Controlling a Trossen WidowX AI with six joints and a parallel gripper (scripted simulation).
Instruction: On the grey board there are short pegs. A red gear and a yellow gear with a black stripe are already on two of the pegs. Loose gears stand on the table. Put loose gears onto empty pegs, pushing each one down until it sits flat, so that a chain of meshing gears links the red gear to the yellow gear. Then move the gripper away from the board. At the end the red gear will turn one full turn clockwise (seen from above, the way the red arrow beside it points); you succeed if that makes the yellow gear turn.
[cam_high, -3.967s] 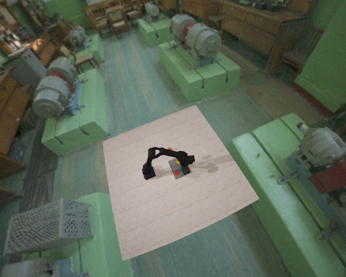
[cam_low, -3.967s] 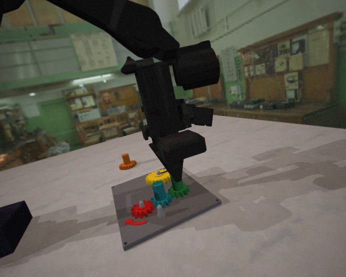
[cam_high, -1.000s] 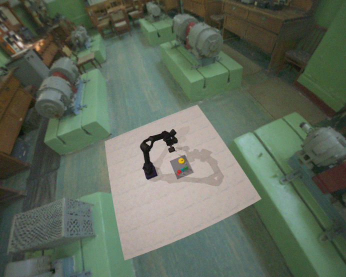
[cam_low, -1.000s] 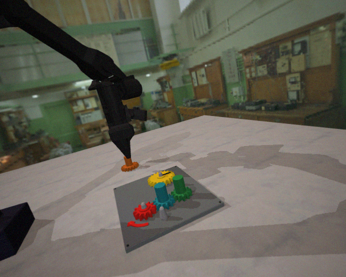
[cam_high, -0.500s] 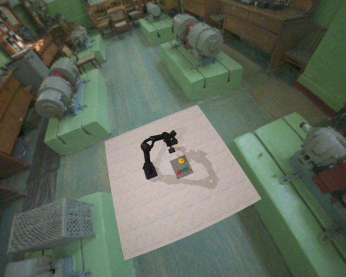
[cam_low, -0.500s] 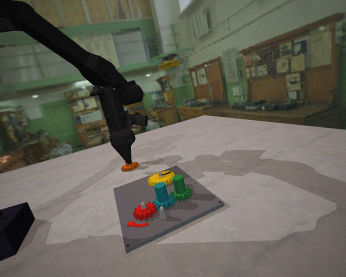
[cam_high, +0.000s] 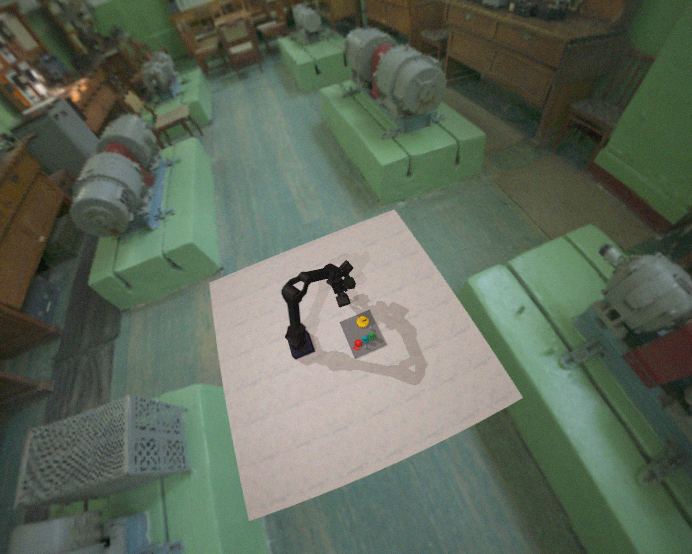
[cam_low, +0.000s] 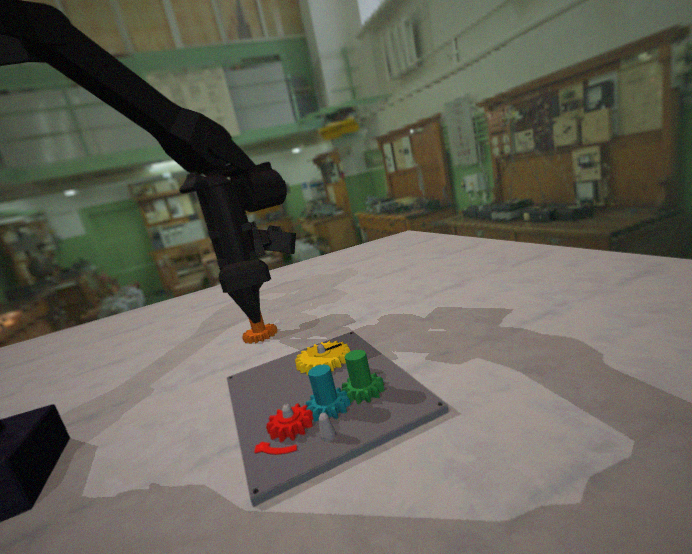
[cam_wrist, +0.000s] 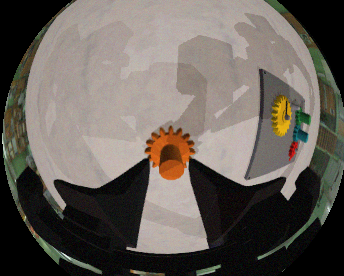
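Now: gripper tip 4 cm short of the green gear and 27 cm to the left of it. From my gripper tip the other things lie so: yellow gear (3 cm ahead, 18 cm to the right, 1 cm below); orange gear (1 cm below); teal gear (27 cm to the right).
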